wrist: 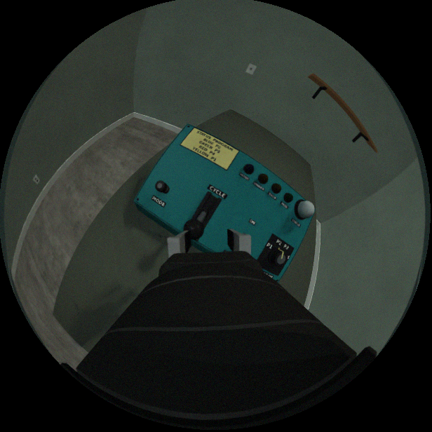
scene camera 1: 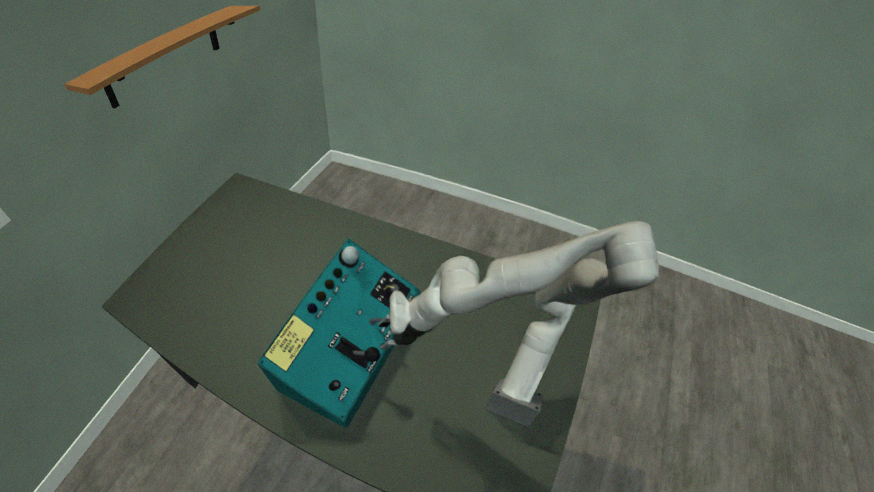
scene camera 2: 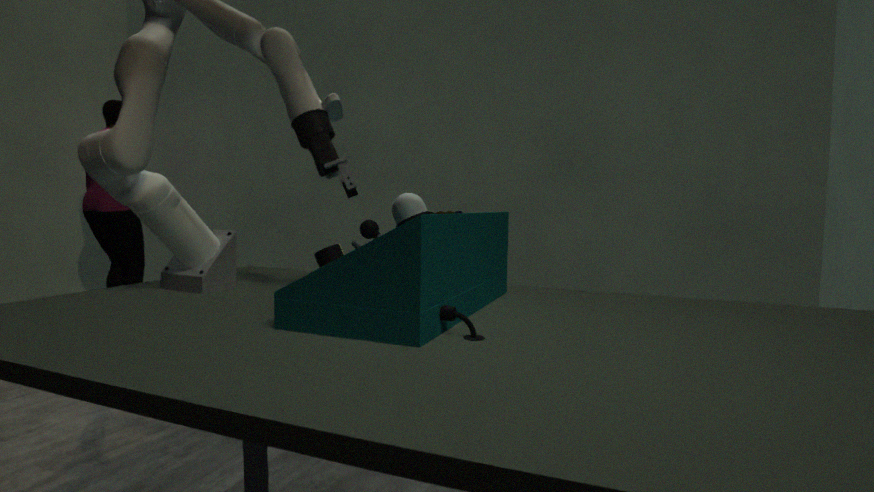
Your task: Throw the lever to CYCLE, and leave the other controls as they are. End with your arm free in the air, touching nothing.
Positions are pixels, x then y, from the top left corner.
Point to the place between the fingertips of my gripper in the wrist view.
208,237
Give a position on a teal control box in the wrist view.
201,171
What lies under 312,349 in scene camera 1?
A teal control box.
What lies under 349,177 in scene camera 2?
My gripper.
